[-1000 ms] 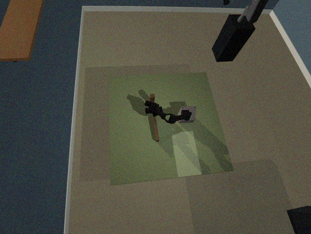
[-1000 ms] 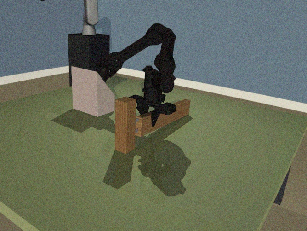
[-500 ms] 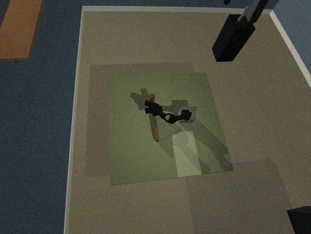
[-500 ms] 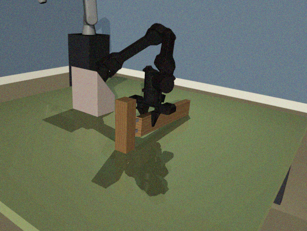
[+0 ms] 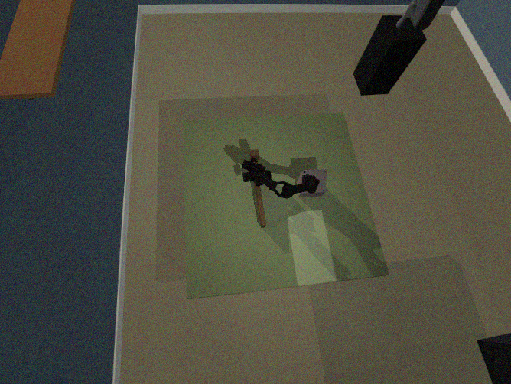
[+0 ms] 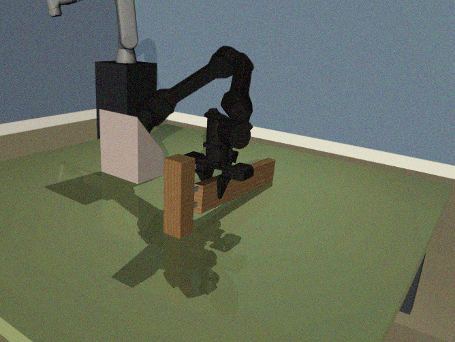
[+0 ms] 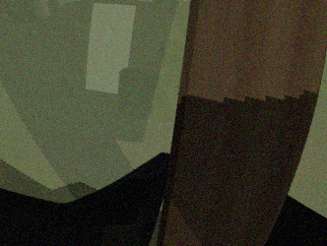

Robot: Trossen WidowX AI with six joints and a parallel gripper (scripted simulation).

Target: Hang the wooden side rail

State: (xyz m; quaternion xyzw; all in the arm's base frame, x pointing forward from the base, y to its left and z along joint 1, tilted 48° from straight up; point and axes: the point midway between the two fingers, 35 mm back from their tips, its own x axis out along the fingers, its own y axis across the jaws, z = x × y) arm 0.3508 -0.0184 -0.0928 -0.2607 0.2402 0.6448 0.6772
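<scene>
Now: the wooden headboard post 150 mm to the right of my gripper tip and 40 mm above it.
</scene>
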